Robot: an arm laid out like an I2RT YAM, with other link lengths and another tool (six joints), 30 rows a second.
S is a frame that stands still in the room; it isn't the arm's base.
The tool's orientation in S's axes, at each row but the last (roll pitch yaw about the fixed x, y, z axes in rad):
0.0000 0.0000 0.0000
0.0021 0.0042 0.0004
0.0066 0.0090 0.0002
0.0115 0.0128 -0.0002
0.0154 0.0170 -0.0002
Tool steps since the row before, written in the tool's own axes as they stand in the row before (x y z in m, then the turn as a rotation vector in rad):
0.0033 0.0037 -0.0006 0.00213 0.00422 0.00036
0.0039 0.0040 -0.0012 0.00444 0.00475 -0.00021
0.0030 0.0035 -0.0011 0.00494 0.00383 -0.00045
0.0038 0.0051 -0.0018 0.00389 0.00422 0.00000
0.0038 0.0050 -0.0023 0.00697 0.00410 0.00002
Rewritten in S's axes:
0.0033 0.0037 -0.0006 0.00213 0.00422 0.00036
0.0039 0.0040 -0.0012 0.00444 0.00475 -0.00022
0.0030 0.0035 -0.0011 0.00494 0.00383 -0.00047
0.0038 0.0051 -0.0018 0.00389 0.00422 0.00000
0.0038 0.0050 -0.0023 0.00697 0.00410 -0.00004

